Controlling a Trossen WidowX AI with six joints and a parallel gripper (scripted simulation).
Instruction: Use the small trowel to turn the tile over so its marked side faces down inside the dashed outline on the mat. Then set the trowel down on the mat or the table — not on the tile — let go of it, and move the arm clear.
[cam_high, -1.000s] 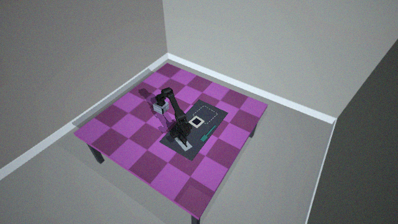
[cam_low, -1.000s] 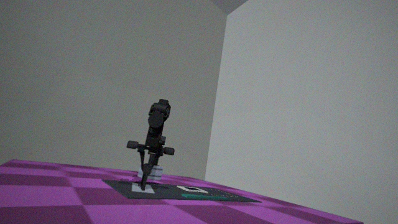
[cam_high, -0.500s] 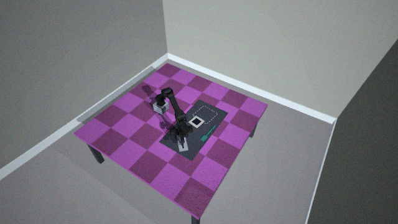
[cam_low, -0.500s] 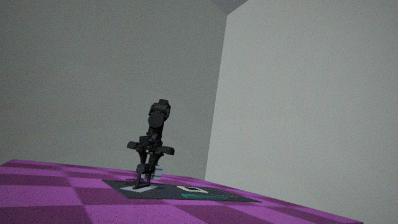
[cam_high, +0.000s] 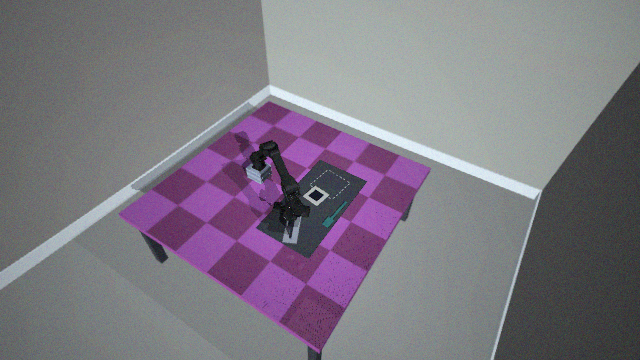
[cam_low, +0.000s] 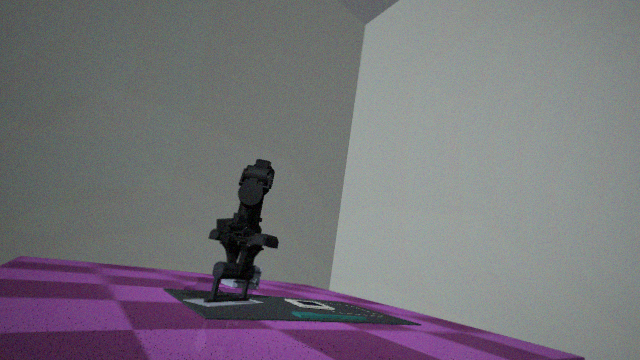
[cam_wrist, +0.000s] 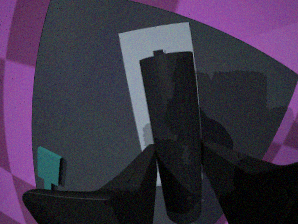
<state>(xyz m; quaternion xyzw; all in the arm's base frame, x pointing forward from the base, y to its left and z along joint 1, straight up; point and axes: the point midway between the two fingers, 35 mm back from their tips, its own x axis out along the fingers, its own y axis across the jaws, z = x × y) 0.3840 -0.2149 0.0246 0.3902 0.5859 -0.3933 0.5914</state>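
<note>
Now: gripper tip 1 cm past the trowel, 2 cm to the right of it and 3 cm above it. Also, from my gripper tip: tool-shaped bar (15 cm ahead, 18 cm to the left, 6 cm below); then dark mat (2 cm ahead, 21 cm to the left, 8 cm below); then tile (1 cm behind, 25 cm to the left, 6 cm below).
</note>
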